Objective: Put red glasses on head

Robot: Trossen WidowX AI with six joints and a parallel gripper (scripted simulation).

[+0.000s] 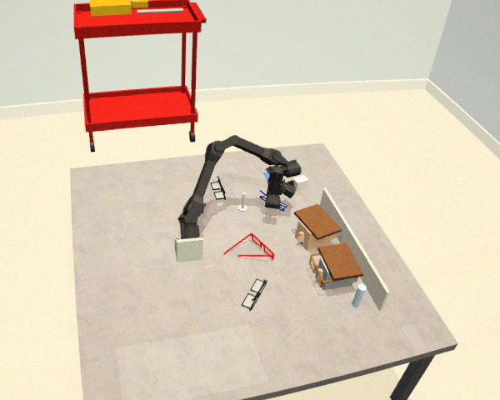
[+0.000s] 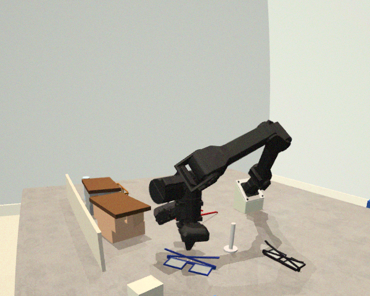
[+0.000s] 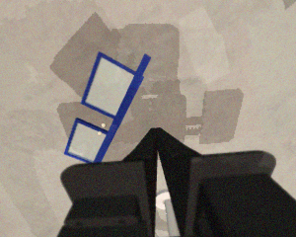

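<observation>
Now: the white post 12 cm behind my gripper tip and 3 cm to the left of it. The rest, counted from my gripper tip: blue card (7 cm ahead, 23 cm to the left, 2 cm below); skin-coloured display head (10 cm ahead, 21 cm to the right, 4 cm above); cream cube (18 cm ahead, 14 cm to the left, 1 cm above).
</observation>
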